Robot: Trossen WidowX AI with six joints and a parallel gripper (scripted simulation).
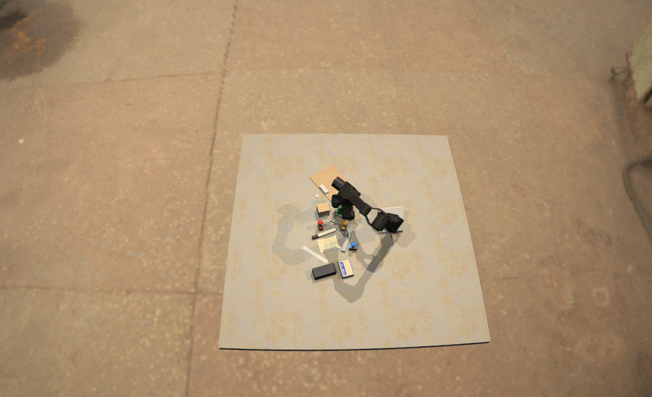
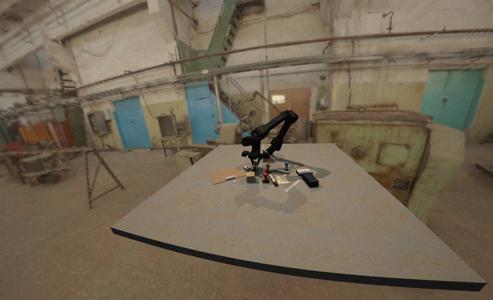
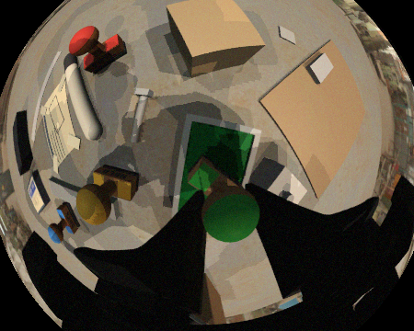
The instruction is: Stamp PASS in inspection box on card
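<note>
Now: the green stamp 10 mm below my gripper tip. The rest, counted from my gripper tip: orange stamp (90 mm to the left, 20 mm below); green ink pad (40 mm below); bolt (60 mm to the left, 60 mm ahead, 40 mm below).
</note>
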